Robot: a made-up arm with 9 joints. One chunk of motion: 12 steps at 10 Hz.
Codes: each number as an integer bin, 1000 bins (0 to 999) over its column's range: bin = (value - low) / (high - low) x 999, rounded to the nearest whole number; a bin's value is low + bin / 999 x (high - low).
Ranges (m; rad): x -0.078..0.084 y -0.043..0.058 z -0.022..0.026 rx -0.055..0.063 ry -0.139..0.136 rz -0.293..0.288
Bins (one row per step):
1: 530 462 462 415 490 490
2: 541 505 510 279 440 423
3: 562 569 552 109 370 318
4: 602 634 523 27 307 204
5: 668 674 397 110 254 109
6: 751 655 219 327 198 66
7: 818 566 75 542 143 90
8: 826 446 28 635 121 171
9: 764 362 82 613 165 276
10: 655 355 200 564 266 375
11: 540 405 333 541 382 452
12: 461 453 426 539 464 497
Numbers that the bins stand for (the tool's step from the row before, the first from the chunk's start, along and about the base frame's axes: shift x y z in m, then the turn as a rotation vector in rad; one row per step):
1: 0.00795 0.00371 0.00020 -0.00598 -0.00412 -0.00803
2: 0.00973 0.00806 0.00250 -0.02205 -0.01788 -0.04699
3: 0.01314 0.01453 0.00452 -0.04213 -0.03715 -0.10806
4: 0.01962 0.02110 0.00313 -0.05181 -0.05449 -0.17436
5: 0.03032 0.02514 -0.00292 -0.04201 -0.06908 -0.22961
6: 0.04378 0.02322 -0.01148 -0.01638 -0.08450 -0.25462
7: 0.05465 0.01422 -0.01840 0.00902 -0.09964 -0.24066
8: 0.05595 0.00209 -0.02065 0.02001 -0.10569 -0.19355
9: 0.04589 -0.00640 -0.01806 0.01741 -0.09358 -0.13248
10: 0.02822 -0.00711 -0.01239 0.01162 -0.06578 -0.07491
11: 0.00957 -0.00205 -0.00600 0.00890 -0.03384 -0.03013
12: -0.00324 0.00280 -0.00153 0.00867 -0.01127 -0.00395

